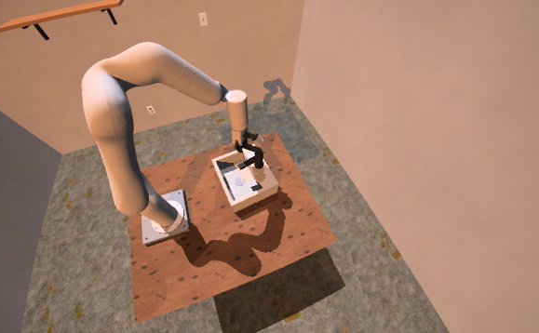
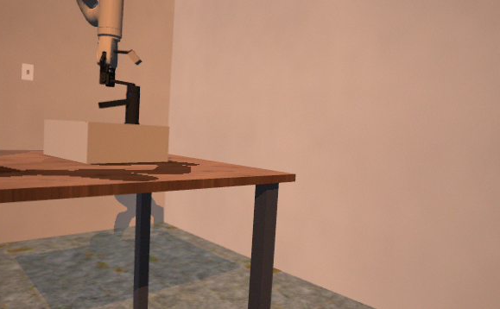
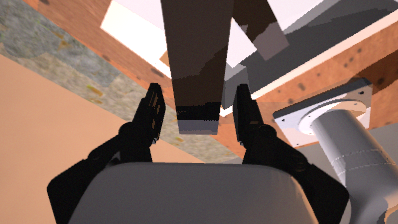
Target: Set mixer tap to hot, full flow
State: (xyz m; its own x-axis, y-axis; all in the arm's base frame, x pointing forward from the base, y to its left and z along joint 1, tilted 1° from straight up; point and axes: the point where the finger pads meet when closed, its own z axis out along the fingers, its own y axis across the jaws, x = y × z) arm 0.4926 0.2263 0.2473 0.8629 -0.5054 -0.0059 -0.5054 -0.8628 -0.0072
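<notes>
The lever lies 3 cm ahead of my hand and 2 cm to the right of it. Round my hand: sink basin 3 cm behind, 8 cm to the right, 24 cm below.
</notes>
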